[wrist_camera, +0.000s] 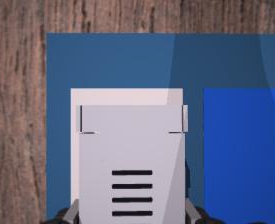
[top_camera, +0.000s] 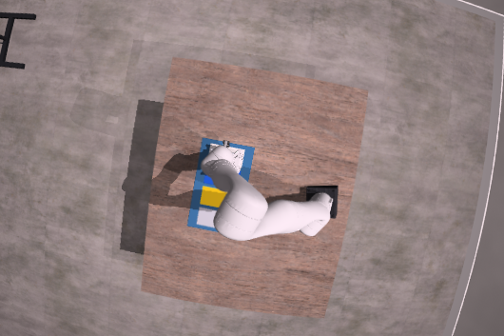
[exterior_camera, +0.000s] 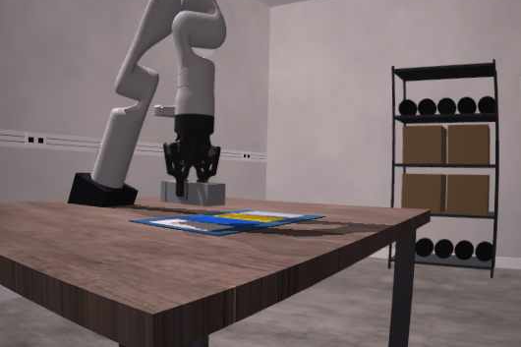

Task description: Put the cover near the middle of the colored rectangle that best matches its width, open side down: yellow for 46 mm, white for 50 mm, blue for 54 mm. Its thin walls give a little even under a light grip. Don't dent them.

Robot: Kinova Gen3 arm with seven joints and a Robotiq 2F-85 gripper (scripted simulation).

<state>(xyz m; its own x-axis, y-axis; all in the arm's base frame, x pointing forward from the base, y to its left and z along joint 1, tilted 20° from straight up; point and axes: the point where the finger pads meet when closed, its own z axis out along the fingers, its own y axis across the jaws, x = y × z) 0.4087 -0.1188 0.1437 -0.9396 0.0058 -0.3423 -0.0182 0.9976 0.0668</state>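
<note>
The cover is 1 cm below my hand. From my hand the other things lie so: dark blue mat 4 cm ahead, 14 cm to the left, 7 cm below; then white rectangle 6 cm below; then blue rectangle 9 cm to the left, 6 cm below.
</note>
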